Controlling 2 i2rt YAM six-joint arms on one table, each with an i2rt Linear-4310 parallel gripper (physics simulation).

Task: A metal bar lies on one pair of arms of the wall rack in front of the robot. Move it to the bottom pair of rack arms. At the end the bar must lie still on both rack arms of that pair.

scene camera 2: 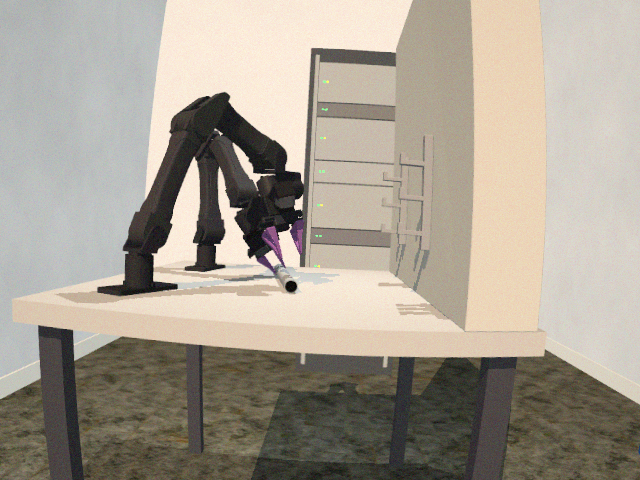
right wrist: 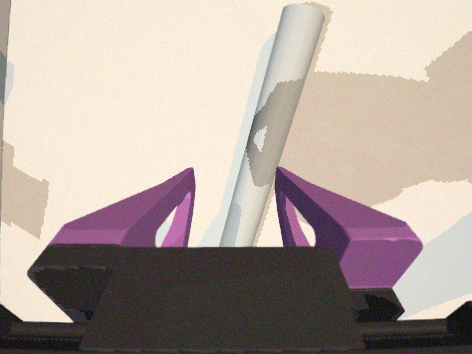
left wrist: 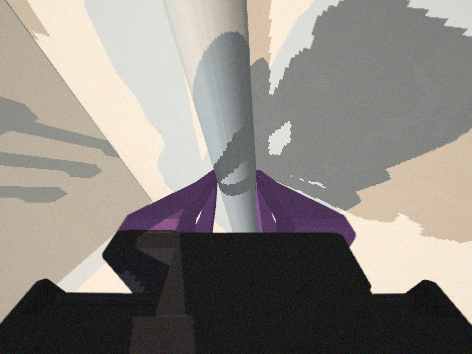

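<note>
The grey metal bar [scene camera 2: 286,280] is down at the table top, away from the wall rack [scene camera 2: 413,195]; I cannot tell if it touches the table. My left gripper [scene camera 2: 270,267] is shut on the bar, and in the left wrist view its purple fingers [left wrist: 235,175] press both sides of the bar [left wrist: 224,105]. My right gripper [scene camera 2: 290,254] is open just above the bar. In the right wrist view the bar [right wrist: 273,116] runs between its spread fingers [right wrist: 234,172] without touching them. The rack's arms are empty; its bottom pair [scene camera 2: 396,232] sits low on the wall panel.
A tall grey server cabinet [scene camera 2: 351,162] stands behind the table. The wall panel [scene camera 2: 461,167] carrying the rack rises at the right side of the table. Both arm bases [scene camera 2: 137,276] stand at the left.
</note>
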